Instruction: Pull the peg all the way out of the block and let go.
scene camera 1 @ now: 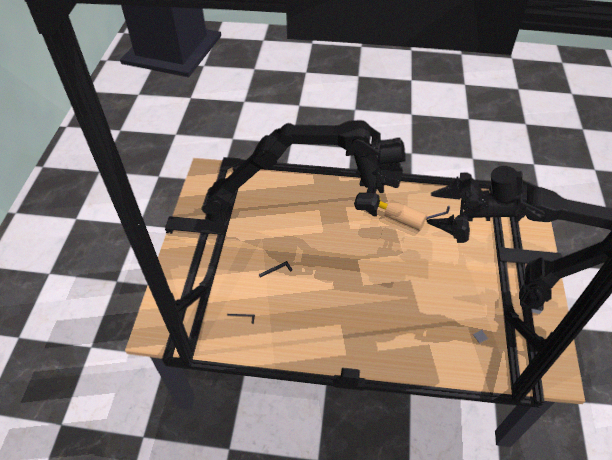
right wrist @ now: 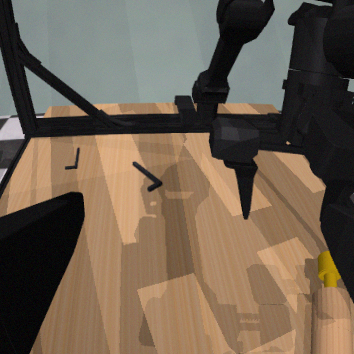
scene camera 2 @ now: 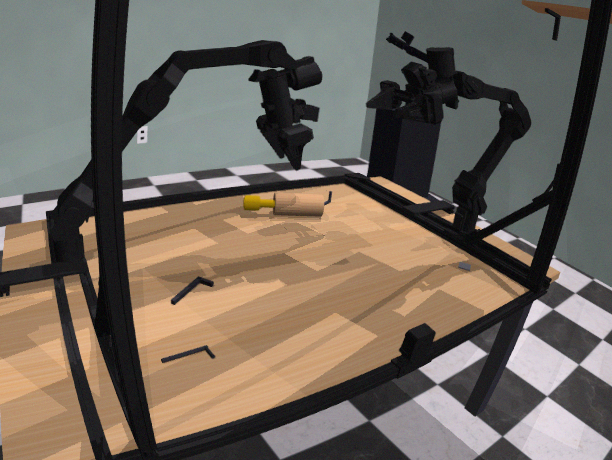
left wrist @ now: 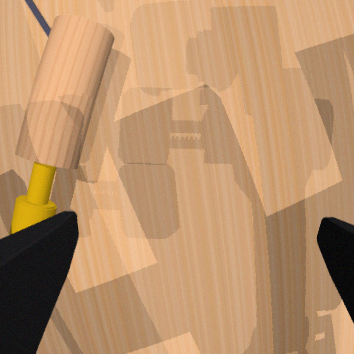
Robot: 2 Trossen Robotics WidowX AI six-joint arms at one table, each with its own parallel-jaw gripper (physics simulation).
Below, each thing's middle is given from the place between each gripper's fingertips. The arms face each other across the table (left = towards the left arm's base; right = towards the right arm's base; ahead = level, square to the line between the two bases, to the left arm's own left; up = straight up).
Now: the yellow peg [left wrist: 33,207] 140 mm below my left hand and 130 mm ahead of it. From my left hand the other things lie so: wooden block [left wrist: 63,93] (140 mm below, 100 mm ahead, 80 mm to the right).
My right gripper is now 29 cm above the wooden block, 21 cm short of it and 6 cm to the right of it. The rest, counted from my right hand: yellow peg 29 cm below, 23 cm ahead, 14 cm to the left.
